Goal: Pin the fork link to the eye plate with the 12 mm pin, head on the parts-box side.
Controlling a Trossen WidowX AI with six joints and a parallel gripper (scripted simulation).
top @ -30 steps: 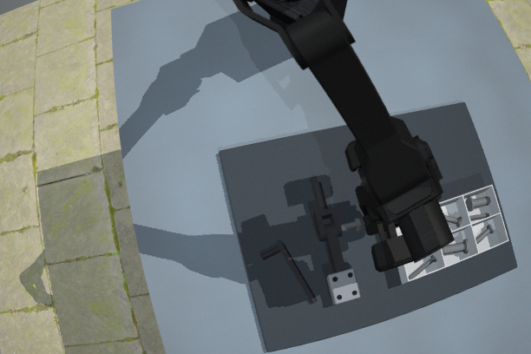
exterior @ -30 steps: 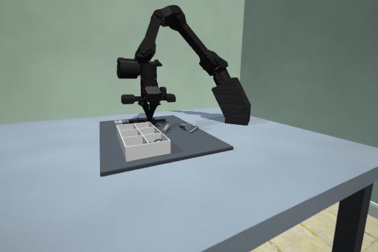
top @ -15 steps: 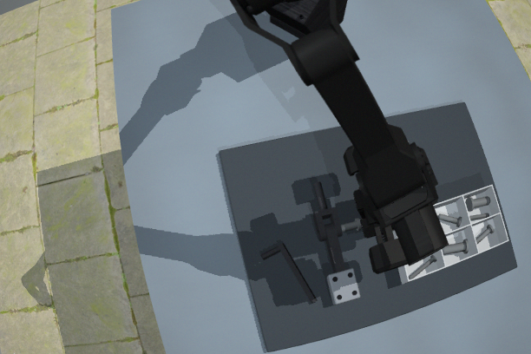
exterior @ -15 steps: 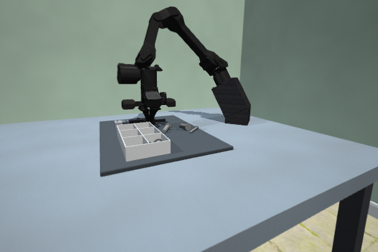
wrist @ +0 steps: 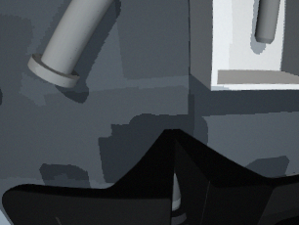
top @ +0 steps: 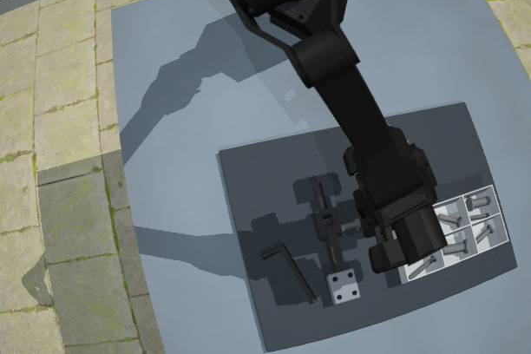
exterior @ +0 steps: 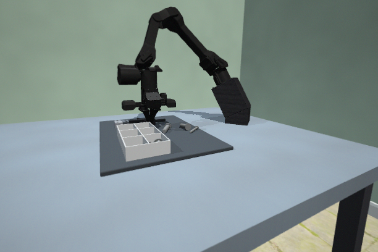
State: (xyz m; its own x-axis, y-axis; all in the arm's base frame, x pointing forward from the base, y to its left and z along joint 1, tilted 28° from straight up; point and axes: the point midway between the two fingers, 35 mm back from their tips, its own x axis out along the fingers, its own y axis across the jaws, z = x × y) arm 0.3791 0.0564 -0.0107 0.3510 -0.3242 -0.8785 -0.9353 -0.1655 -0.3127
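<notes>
Right now the headed pin is 4 cm to the right of my hand and 3 cm below it. Round my hand: dark L-shaped bar: 4 cm ahead, 14 cm to the right, 4 cm below; then eye plate bar: 2 cm ahead, 6 cm to the right, 3 cm below; then base block: 10 cm ahead, 6 cm to the right, 2 cm below.
</notes>
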